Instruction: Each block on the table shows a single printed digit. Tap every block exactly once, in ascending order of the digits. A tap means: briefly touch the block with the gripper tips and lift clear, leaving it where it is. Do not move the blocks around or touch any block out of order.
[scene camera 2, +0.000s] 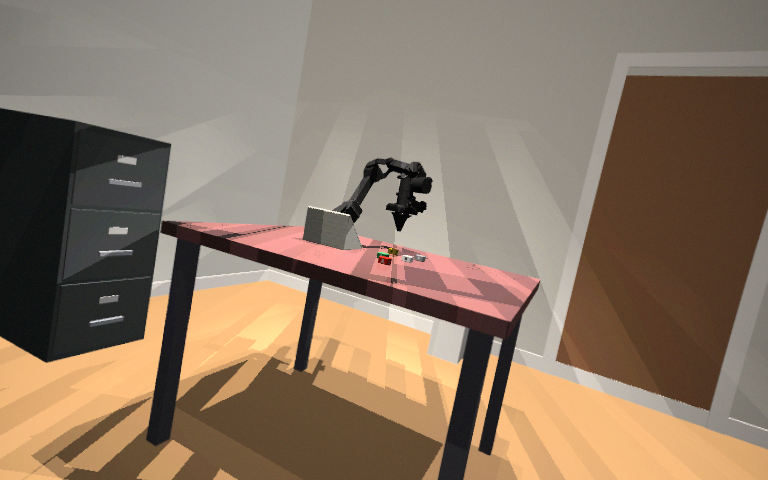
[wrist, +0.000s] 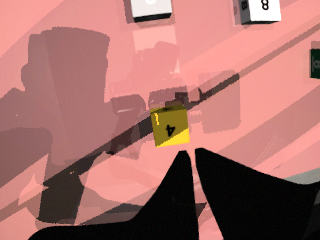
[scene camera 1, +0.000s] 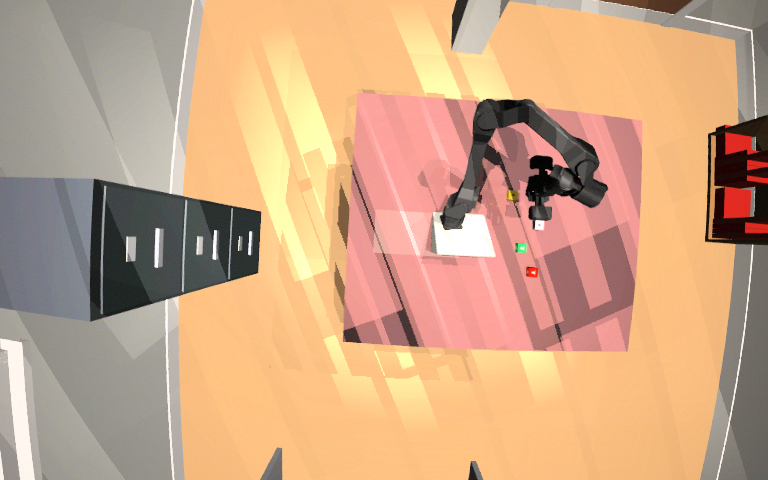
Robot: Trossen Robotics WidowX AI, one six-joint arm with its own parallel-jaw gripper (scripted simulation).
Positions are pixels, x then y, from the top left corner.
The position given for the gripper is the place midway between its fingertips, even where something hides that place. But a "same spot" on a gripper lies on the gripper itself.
gripper: scene camera 2; wrist; scene camera 1 526, 193
same spot on gripper: [wrist: 237, 195] = [scene camera 2: 403, 219]
